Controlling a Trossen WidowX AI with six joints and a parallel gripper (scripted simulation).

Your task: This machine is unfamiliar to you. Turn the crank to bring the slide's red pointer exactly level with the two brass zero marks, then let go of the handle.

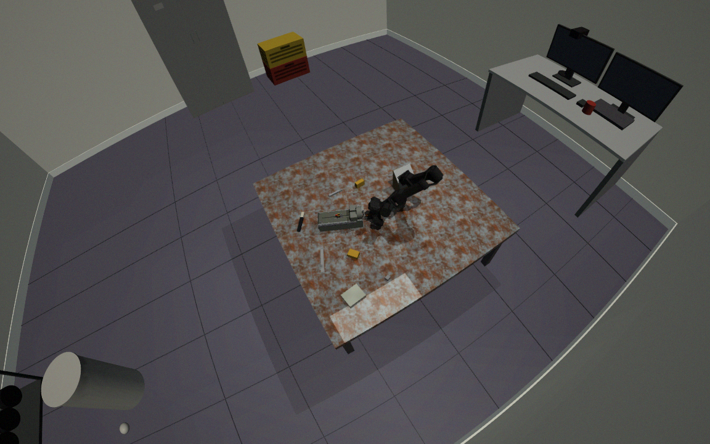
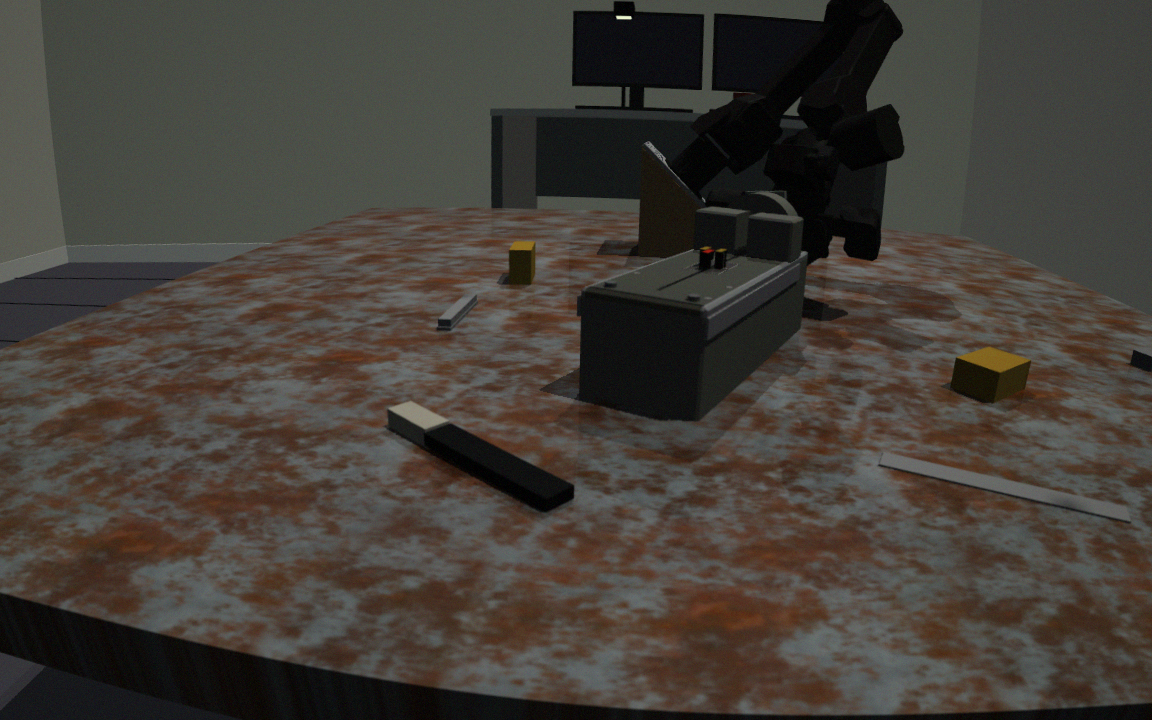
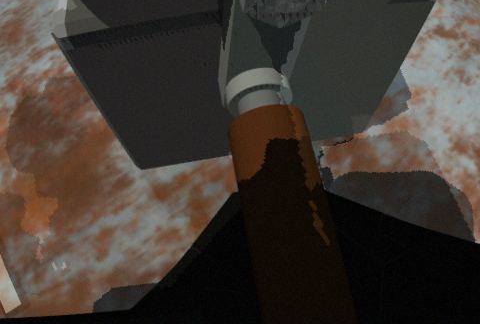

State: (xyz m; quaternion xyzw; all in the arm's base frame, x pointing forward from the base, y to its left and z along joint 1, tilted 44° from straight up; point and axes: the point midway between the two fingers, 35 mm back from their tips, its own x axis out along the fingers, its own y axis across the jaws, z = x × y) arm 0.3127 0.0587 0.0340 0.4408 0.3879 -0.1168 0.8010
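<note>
Now: the brown crank handle 1 cm behind my gripper tip, 1 cm to the left of it and 3 cm above it. The rest, counted from my gripper tip: red pointer (15 cm ahead, 9 cm to the right, 5 cm above); small grey bar (3 cm ahead, 31 cm to the right, 3 cm below); grey strip (36 cm ahead, 6 cm to the left, 3 cm below).
</note>
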